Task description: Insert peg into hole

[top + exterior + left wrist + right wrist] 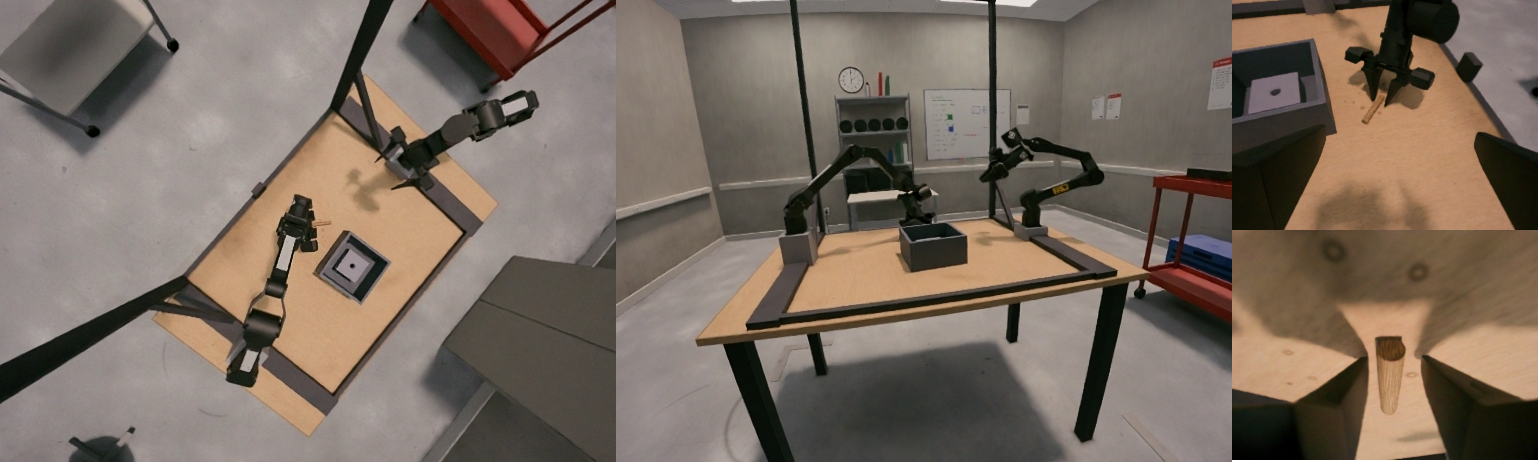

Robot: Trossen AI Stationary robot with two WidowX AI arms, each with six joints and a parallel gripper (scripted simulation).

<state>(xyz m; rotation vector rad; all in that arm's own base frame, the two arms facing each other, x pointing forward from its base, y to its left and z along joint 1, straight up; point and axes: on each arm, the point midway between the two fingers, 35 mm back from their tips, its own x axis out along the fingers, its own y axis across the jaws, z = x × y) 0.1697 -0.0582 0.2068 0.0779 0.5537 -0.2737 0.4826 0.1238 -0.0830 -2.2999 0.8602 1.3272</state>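
My right gripper is now 30 mm short of the wooden peg, 30 mm to the right of it and 30 mm above it. From my right hand the other things lie so: dark frame strip: 510 mm ahead, 30 mm to the right, 20 mm below; then light grey plate: 210 mm ahead, 20 mm to the right, 10 mm above; then box: 210 mm ahead, 20 mm to the right, 10 mm below.
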